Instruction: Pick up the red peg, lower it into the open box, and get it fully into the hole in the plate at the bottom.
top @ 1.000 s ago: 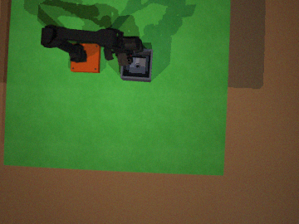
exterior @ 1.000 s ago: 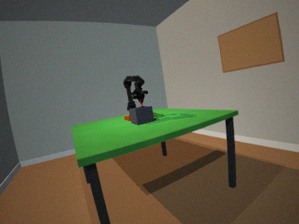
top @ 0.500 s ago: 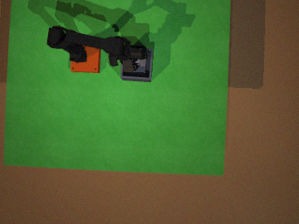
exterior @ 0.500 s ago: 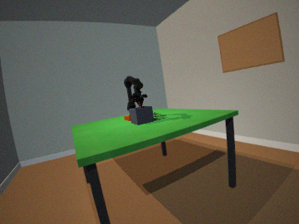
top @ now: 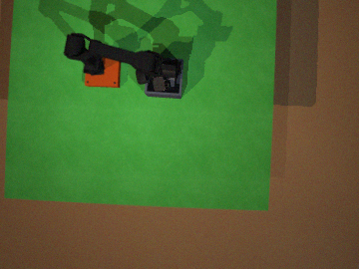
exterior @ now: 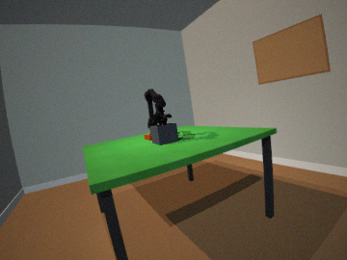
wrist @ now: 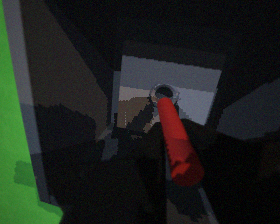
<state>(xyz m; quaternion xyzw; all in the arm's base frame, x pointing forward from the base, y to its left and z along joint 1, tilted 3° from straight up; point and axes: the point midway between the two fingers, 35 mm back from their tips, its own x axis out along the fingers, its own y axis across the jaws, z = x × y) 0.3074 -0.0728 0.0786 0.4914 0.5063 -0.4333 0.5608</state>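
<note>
Right now the red peg is 1 cm above my gripper tip. The rest, counted from my gripper tip: grey plate 1 cm ahead, 1 cm to the right, 6 cm below.
</note>
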